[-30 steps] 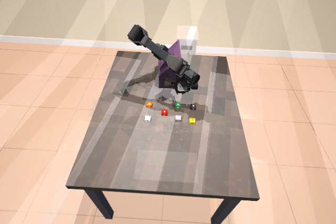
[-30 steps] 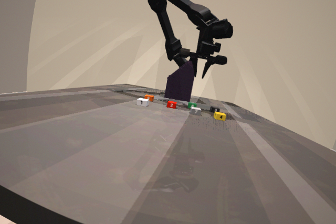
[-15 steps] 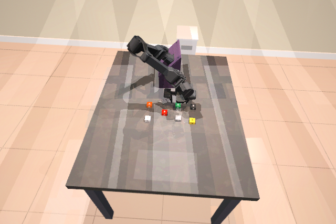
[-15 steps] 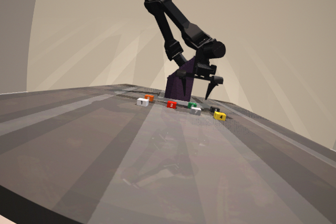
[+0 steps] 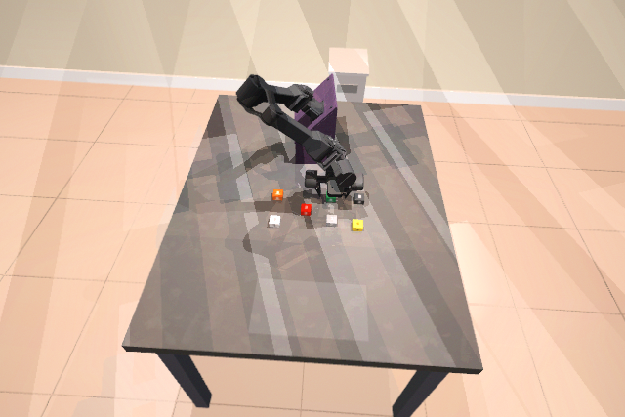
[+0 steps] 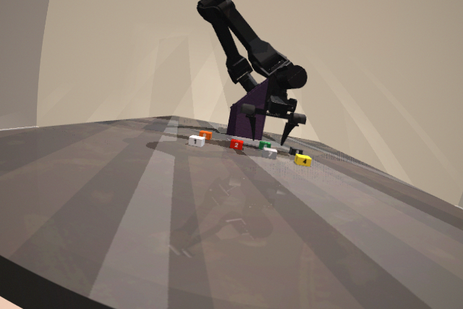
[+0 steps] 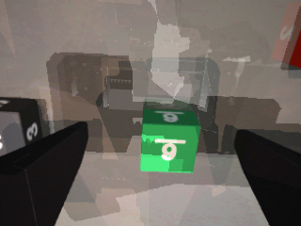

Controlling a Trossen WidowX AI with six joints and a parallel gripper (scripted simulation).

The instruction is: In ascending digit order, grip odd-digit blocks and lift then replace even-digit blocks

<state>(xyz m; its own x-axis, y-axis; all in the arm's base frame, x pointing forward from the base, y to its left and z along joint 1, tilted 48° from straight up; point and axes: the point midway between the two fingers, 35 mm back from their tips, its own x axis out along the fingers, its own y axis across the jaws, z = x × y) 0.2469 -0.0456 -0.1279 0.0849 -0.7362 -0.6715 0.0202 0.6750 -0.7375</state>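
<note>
The green block lies 1 cm behind my gripper tip and 1 cm below it. Round my gripper tip: red block marked 2 (5 cm ahead, 9 cm to the right, 1 cm below); then grey block marked 7 (9 cm ahead, 1 cm below); then black block (1 cm behind, 9 cm to the left, 1 cm below).
</note>
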